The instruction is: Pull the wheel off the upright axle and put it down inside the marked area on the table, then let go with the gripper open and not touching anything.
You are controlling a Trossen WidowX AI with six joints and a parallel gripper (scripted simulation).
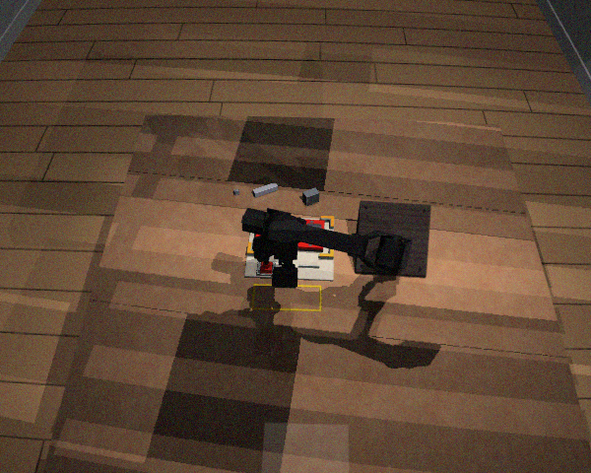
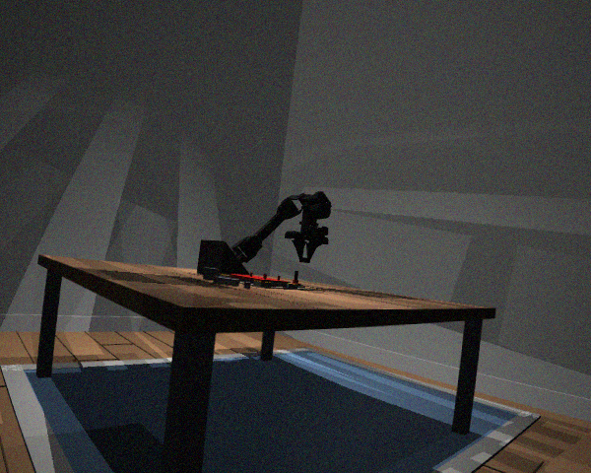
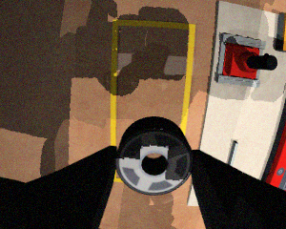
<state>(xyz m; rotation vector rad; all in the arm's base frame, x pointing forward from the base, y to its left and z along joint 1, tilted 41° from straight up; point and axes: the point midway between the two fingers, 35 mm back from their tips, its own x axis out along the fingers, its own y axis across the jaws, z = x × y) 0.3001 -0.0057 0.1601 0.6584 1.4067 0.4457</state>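
My gripper tip is now right at the dark wheel. From my gripper tip the other things lie so: pale grey plate: 190 mm to the right, 90 mm below, 20 mm behind.
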